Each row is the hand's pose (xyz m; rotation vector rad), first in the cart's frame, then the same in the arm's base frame.
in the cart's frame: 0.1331 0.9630 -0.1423 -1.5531 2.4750 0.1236
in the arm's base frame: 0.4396 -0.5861 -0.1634 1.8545 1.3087 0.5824
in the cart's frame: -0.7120 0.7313 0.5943 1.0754 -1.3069 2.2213
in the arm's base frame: 0.2970 -0.0382 0.8316 -0.9310 -1.8468 -0.5829
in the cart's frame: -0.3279 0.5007 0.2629 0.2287 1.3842 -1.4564
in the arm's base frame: 0.3369 0.0328 0.2803 -2.0532 -0.4637 0.6183
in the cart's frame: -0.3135 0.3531 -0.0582 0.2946 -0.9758 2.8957
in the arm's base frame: 0.5829 0.1309 0.0459 -0.7990 -1.2008 -0.1544
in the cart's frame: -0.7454 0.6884 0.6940 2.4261 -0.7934 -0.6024
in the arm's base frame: 0.2311 0.0240 0.9001 0.0551 1.7138 0.6304
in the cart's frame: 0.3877 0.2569 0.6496 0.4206 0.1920 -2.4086
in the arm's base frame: -0.4019 0.1078 -0.1316 -0.7290 -0.5202 0.7086
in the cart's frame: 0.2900 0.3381 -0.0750 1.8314 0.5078 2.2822
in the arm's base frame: 0.2543 -0.0280 -0.4352 0.3959 -2.2062 0.3814
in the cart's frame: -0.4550 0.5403 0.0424 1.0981 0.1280 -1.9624
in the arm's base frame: 0.5926 0.0049 0.2678 -0.8004 0.1568 0.8019
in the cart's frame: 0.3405 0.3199 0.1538 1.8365 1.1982 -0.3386
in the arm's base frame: 0.0365 0.0022 -0.3523 -1.8523 1.5314 0.2458
